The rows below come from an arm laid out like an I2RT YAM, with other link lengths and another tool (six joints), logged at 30 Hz.
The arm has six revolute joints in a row. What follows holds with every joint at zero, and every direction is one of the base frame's.
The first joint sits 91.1 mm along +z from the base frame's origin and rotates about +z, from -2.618 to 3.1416 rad.
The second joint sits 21.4 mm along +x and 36.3 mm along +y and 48.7 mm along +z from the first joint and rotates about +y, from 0 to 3.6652 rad.
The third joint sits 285.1 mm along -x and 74.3 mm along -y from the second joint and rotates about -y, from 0 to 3.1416 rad.
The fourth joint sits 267 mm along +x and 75 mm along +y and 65.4 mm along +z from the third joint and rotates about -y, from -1.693 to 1.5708 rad.
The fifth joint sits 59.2 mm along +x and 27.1 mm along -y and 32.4 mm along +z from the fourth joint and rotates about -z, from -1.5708 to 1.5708 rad.
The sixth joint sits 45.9 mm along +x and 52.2 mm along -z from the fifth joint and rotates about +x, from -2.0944 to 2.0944 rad.
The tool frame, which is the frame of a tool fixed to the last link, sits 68 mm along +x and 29 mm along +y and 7 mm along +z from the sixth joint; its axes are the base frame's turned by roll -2.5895, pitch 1.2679 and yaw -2.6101 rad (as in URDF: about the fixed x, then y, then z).
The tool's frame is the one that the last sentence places.
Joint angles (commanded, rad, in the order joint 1, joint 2, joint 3, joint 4, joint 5, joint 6), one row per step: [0.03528 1.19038 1.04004 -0.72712 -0.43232 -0.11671]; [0.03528 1.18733 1.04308 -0.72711 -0.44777 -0.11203]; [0.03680 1.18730 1.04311 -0.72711 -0.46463 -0.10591]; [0.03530 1.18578 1.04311 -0.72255 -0.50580 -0.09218]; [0.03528 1.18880 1.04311 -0.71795 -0.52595 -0.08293]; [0.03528 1.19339 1.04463 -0.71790 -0.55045 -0.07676]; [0.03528 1.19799 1.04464 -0.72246 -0.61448 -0.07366]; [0.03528 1.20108 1.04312 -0.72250 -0.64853 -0.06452]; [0.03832 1.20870 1.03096 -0.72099 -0.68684 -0.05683]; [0.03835 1.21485 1.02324 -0.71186 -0.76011 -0.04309]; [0.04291 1.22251 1.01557 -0.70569 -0.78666 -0.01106]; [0.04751 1.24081 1.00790 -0.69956 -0.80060 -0.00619]
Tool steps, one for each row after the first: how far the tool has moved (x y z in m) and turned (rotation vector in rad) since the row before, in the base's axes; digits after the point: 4 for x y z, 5 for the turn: [-0.0009 0.0014 0.0028 0.01470 -0.00359 0.00666]; [-0.0009 0.0019 0.0011 0.01633 0.00323 0.00817]; [-0.0015 0.0031 0.0035 0.03923 0.00174 0.01583]; [0.0002 0.0017 0.0010 0.02043 0.00371 0.00694]; [-0.0003 0.0020 0.0011 0.02185 0.00696 0.01186]; [-0.0034 0.0049 0.0028 0.05024 0.01263 0.03925]; [-0.0014 0.0025 0.0012 0.03054 0.01113 0.01607]; [-0.0021 0.0034 -0.0030 0.03269 0.02425 0.02247]; [-0.0029 0.0047 0.0023 0.06326 0.01627 0.03744]; [-0.0002 0.0027 -0.0015 0.03372 0.03293 0.00283]; [0.0017 0.0021 -0.0054 0.01211 0.02388 0.01029]
